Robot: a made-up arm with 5 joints. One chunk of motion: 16 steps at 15 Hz.
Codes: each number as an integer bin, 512 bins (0 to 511) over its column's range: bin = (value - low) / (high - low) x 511, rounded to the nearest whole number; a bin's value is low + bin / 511 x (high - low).
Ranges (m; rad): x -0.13..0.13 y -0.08..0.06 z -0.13..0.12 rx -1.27..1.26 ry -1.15..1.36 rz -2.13..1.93
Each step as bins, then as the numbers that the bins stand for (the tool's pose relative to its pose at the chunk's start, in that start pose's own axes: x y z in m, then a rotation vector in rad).
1 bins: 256 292 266 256 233 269
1 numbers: 0.0003 0.0000 0.0001 -0.0025 -0.0055 0.0073
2 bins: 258 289 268 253 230 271
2 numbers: 0.0013 -0.0008 0.0011 -0.0174 -0.0203 0.0232
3 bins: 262 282 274 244 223 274
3 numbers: 0.0033 -0.0027 0.0041 -0.0619 -0.0546 0.0470
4 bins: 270 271 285 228 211 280
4 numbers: 0.0074 -0.0058 0.0094 -0.1412 -0.1136 0.0947
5 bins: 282 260 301 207 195 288
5 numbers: 0.0135 -0.0088 0.0173 -0.2451 -0.1922 0.1582
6 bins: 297 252 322 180 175 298
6 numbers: 0.0211 -0.0110 0.0275 -0.3788 -0.2904 0.2377
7 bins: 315 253 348 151 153 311
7 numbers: 0.0303 -0.0107 0.0403 -0.5224 -0.3985 0.3410
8 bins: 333 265 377 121 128 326
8 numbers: 0.0394 -0.0074 0.0544 -0.6709 -0.5213 0.4601
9 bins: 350 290 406 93 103 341
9 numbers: 0.0481 -0.0005 0.0686 -0.8095 -0.6441 0.5793
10 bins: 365 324 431 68 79 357
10 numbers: 0.0557 0.0088 0.0809 -0.9333 -0.7620 0.7064
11 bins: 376 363 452 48 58 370
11 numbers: 0.0613 0.0195 0.0911 -1.0323 -0.8651 0.8097
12 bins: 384 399 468 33 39 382
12 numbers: 0.0654 0.0293 0.0990 -1.1066 -0.9584 0.9051
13 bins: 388 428 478 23 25 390
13 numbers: 0.0674 0.0373 0.1039 -1.1561 -1.0272 0.9686
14 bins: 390 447 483 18 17 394
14 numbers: 0.0684 0.0425 0.1063 -1.1809 -1.0665 1.0004
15 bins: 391 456 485 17 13 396
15 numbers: 0.0689 0.0449 0.1073 -1.1858 -1.0861 1.0163
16 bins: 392 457 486 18 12 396
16 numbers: 0.0695 0.0452 0.1078 -1.1809 -1.0911 1.0163
